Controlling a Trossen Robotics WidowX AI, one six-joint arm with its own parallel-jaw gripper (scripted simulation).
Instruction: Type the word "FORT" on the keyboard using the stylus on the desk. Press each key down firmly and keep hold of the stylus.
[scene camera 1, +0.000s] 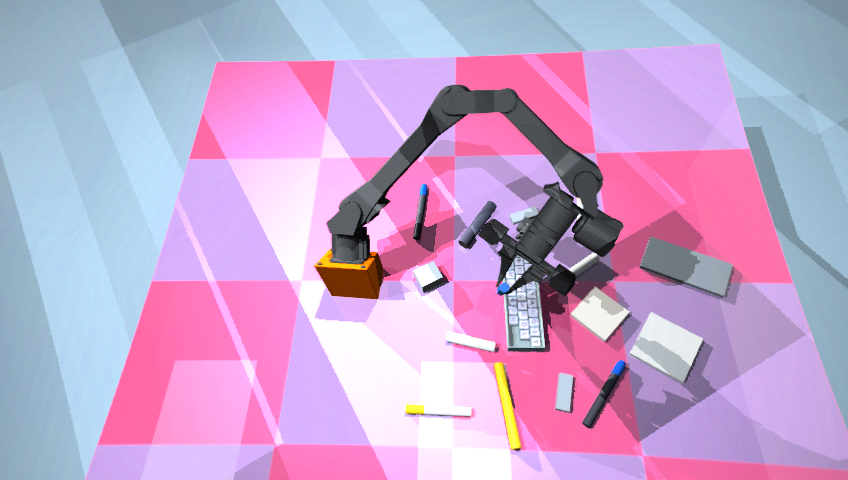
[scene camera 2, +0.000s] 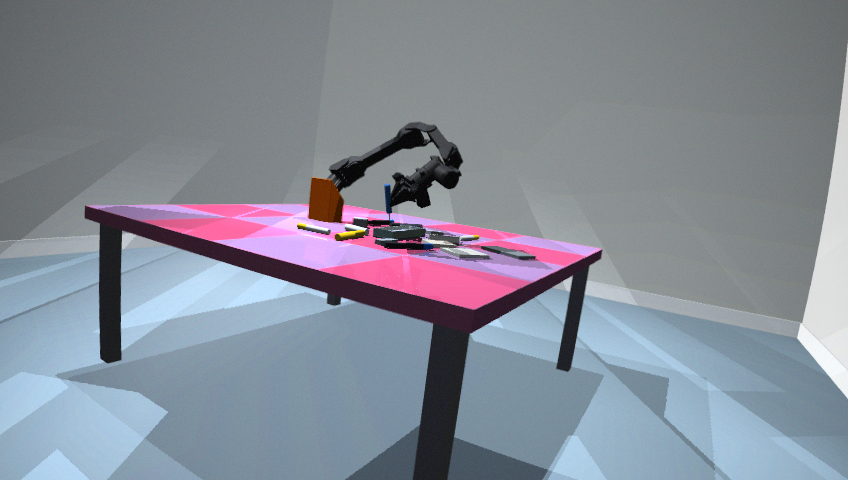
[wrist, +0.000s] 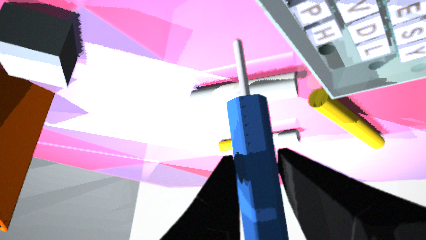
Note:
I see my gripper (scene camera 1: 501, 290), a yellow stick (scene camera 1: 499, 368), a white pad (scene camera 1: 597, 312) and a grey block (scene camera 1: 683, 265).
The yellow stick is seen too in the wrist view (wrist: 318, 99). My gripper also shows in scene camera 2 (scene camera 2: 388, 204) and in the wrist view (wrist: 255, 161). The wrist view does not show the grey block: it is out of frame.

